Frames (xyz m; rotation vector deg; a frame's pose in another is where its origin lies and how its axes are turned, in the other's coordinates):
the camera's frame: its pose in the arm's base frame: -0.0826 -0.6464 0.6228 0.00 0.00 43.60
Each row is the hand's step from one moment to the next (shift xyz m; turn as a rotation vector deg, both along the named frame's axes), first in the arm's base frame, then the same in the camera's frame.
Working: the arm's base frame: its pose in the camera's frame: 0.5056 0.4111 -0.6228 0.00 0.00 -43.60

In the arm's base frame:
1: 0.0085 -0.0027 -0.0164 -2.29 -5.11 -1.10
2: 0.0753 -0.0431 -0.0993 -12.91 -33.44 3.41
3: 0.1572 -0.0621 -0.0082 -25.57 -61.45 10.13
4: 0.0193 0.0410 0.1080 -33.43 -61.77 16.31
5: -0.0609 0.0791 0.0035 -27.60 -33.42 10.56
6: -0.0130 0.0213 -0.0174 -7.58 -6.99 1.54
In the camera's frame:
1: 0.0043 -0.0078 -0.0164 -5.18 -2.12 -1.10
2: 0.0248 -0.0831 -0.0993 -32.41 -15.31 3.41
3: 0.0710 -0.1534 -0.0082 -60.89 -26.87 10.13
4: 0.0423 0.0164 0.1080 -66.81 -21.68 16.31
5: 0.0104 0.0993 0.0035 -43.03 -5.17 10.56
6: 0.0053 0.0244 -0.0174 -10.31 0.17 1.54

